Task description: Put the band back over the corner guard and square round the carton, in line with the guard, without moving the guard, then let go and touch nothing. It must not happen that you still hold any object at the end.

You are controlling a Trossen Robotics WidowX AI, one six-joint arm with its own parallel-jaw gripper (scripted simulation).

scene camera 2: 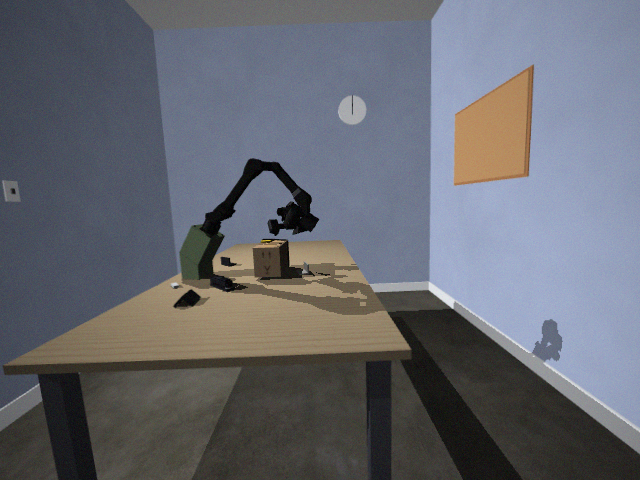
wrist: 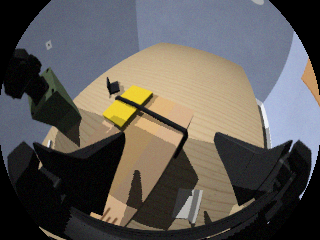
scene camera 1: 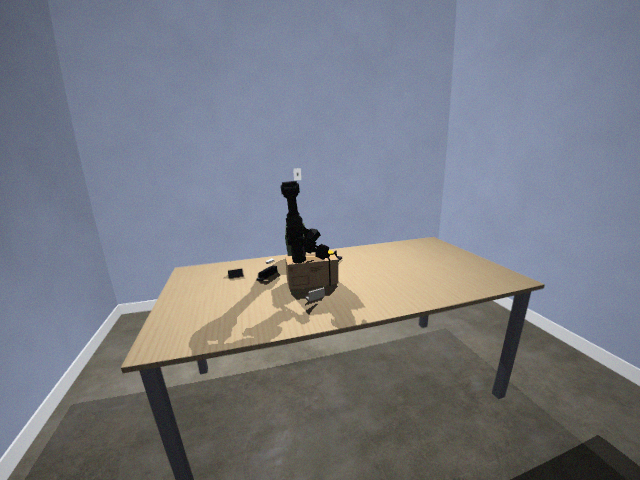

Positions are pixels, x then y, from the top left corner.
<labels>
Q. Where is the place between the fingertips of my gripper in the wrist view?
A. At 172, 137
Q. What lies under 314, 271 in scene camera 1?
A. A brown carton.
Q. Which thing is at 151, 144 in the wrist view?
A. A brown carton.
</labels>
